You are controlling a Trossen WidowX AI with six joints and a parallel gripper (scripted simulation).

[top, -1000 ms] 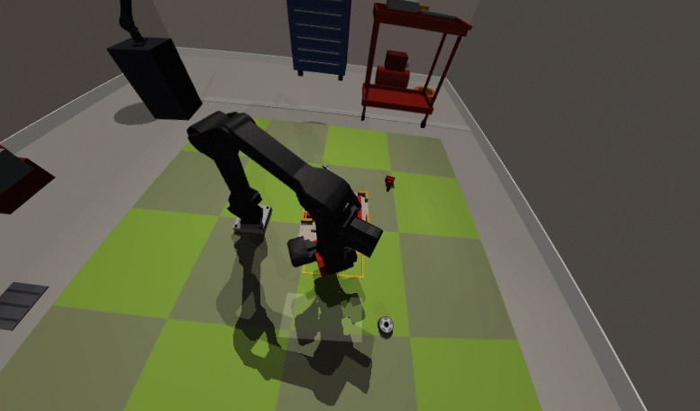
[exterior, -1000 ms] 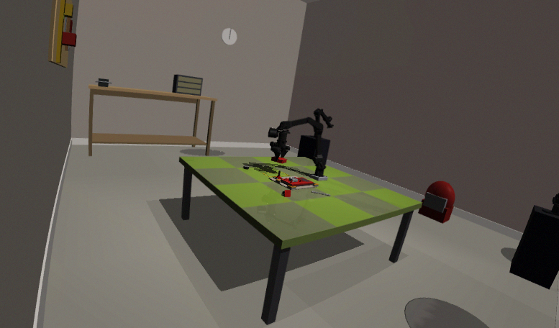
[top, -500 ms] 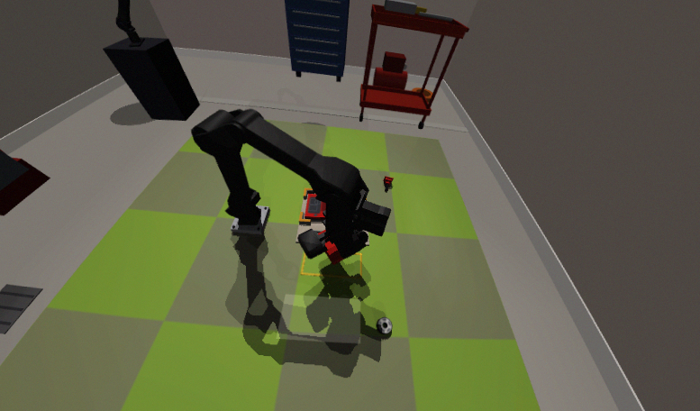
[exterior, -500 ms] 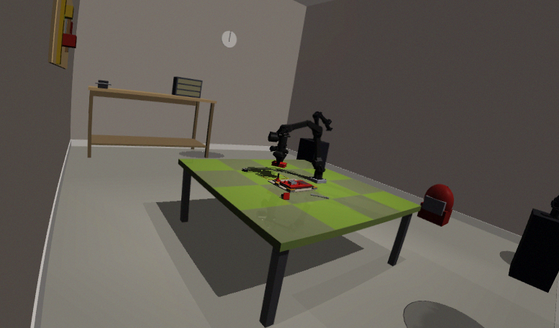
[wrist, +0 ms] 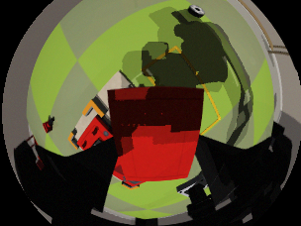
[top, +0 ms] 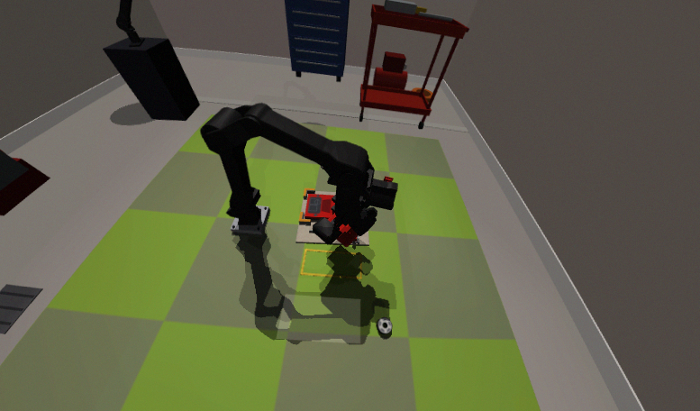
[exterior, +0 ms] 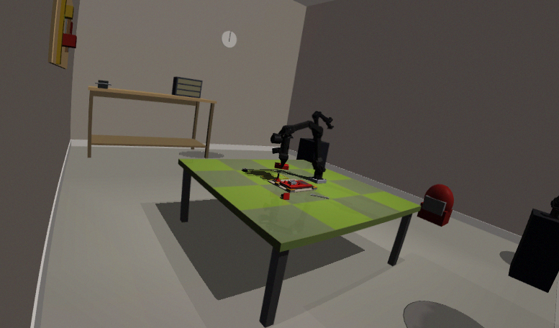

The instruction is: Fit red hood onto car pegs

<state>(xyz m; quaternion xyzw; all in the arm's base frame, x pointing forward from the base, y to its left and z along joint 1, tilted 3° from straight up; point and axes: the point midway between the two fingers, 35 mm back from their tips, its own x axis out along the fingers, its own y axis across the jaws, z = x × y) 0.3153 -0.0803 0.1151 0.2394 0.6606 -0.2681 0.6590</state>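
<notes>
Now: gripper tip 140 mm to the right of the grey engine block, 80 mm above it and 10 mm short of it. Also, from my gripper tip: wrench: 340 mm to the left, 100 mm below, 40 mm behind; then wheel: 250 mm to the right, 120 mm ahead, 90 mm below; then red hood: 10 mm above.
</notes>
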